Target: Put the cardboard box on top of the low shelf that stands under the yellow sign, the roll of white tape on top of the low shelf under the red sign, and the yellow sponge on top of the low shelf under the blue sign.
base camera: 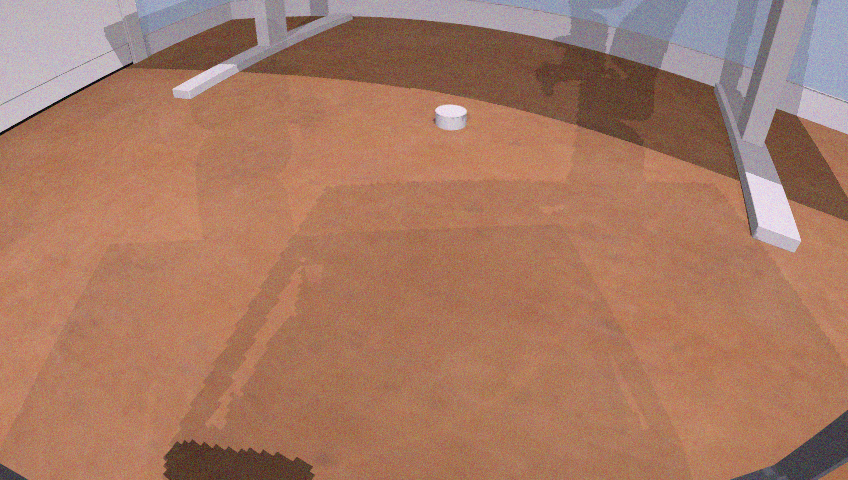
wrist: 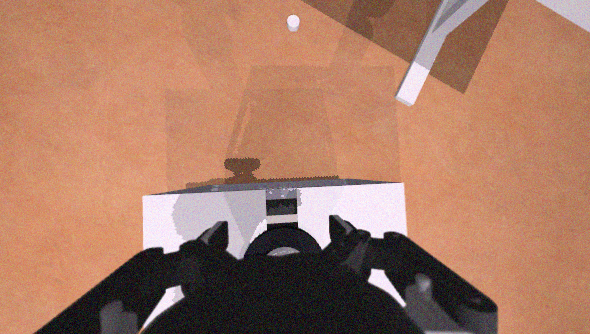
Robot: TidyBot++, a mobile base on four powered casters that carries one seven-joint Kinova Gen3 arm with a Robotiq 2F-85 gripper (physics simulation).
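Places are measured from the arm's base along level axes (x ahead, y left, z up), in metres.
Pixels of known places: gripper, between the fingertips: (wrist: 279, 228).
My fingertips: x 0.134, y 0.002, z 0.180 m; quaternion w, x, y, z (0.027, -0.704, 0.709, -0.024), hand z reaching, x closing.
Observation:
Behind a point stands the place of what it marks.
The roll of white tape (base camera: 450, 117) @[x 0.772, y -0.074, z -0.373 m] (wrist: 293, 23) @[x 0.785, y -0.077, z -0.372 m] lies flat on the brown floor, ahead of the base in the base camera view and at the top middle of the wrist view. My gripper (wrist: 279, 228) @[x 0.134, y 0.002, z 0.180 m] is open and empty, above the robot's own white base and well short of the tape. The cardboard box, the yellow sponge, the low shelves and the coloured signs do not show in either view.
A table's white foot (base camera: 772, 205) (wrist: 414, 84) stands to the right of the tape. Another white foot (base camera: 205, 81) stands to the left in the base camera view. A white door or panel (base camera: 53, 47) @[x 1.349, y 1.164, z -0.212 m] is at the far left. A pale blue wall (base camera: 511, 7) @[x 1.445, y -0.321, z -0.312 m] runs behind.

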